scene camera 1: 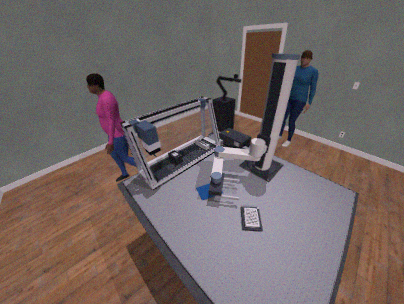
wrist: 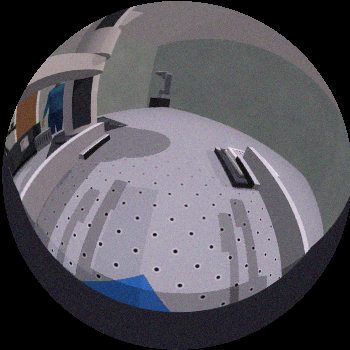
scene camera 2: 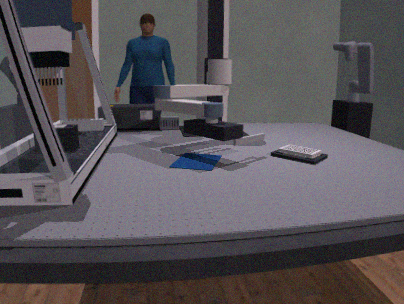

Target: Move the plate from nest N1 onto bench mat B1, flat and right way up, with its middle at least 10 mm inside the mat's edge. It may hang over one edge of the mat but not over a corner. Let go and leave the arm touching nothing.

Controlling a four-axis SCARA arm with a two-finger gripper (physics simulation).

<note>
I see my gripper (scene camera 2: 244,132) and a blue bench mat (wrist: 135,290).
My gripper is seen too in the wrist view (wrist: 172,135).
</note>
